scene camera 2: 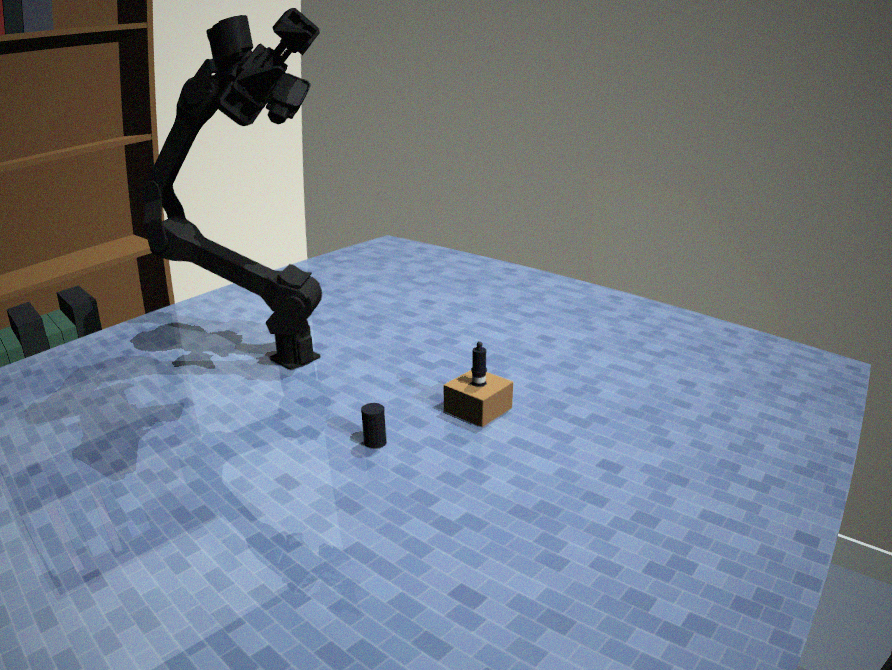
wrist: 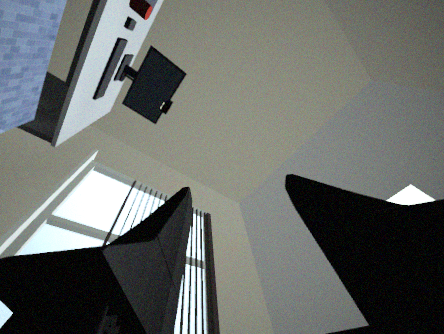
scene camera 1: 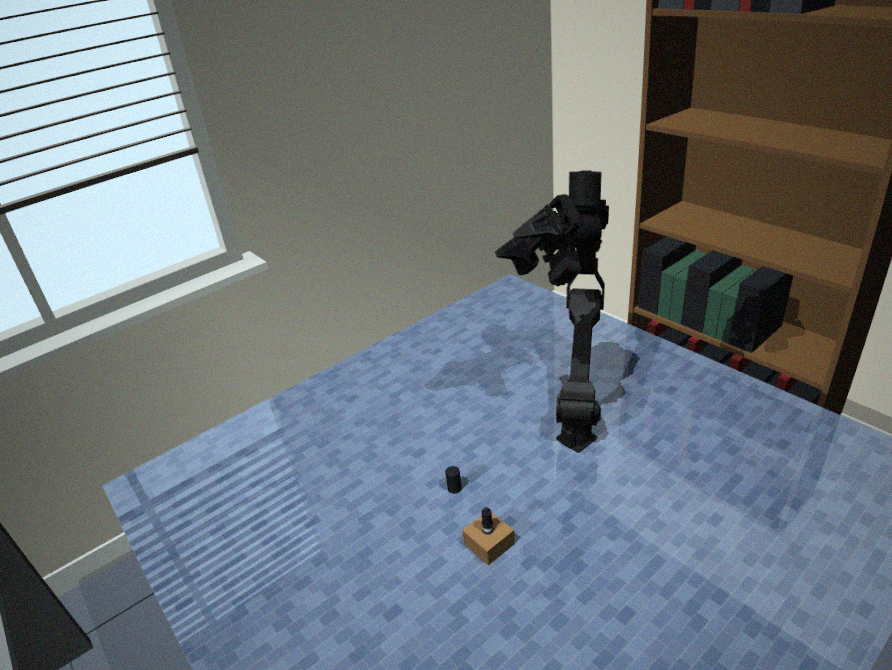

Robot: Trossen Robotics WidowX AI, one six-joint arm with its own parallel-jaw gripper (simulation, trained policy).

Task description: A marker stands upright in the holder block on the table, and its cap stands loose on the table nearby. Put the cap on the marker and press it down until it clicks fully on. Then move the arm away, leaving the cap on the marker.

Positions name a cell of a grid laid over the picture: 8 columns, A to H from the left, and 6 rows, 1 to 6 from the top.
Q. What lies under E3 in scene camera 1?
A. The gripper.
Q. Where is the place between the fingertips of the gripper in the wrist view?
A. E4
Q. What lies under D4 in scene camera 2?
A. A black marker cap.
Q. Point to a brown holder block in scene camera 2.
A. E4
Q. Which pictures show the gripper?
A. Scene camera 2, the wrist view and scene camera 1: all of them.
